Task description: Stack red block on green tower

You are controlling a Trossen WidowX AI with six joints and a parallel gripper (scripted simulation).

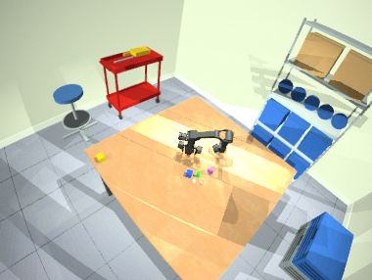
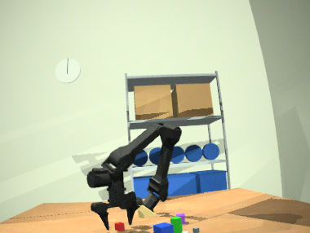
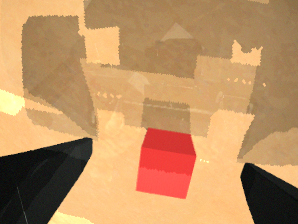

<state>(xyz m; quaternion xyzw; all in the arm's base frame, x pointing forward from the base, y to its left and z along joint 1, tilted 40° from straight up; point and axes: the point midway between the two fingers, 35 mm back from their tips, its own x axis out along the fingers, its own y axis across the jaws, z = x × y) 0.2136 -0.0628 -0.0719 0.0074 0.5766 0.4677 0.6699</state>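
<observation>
Right now my gripper tip is 12 cm short of the blue block, 16 cm to the right of it and 1 cm below it. From my gripper tip the other things lie so: yellow block (61 cm ahead, 31 cm to the right, 1 cm above); purple block (4 cm behind, 22 cm to the left, 1 cm above); red block (right at my gripper tip).
</observation>
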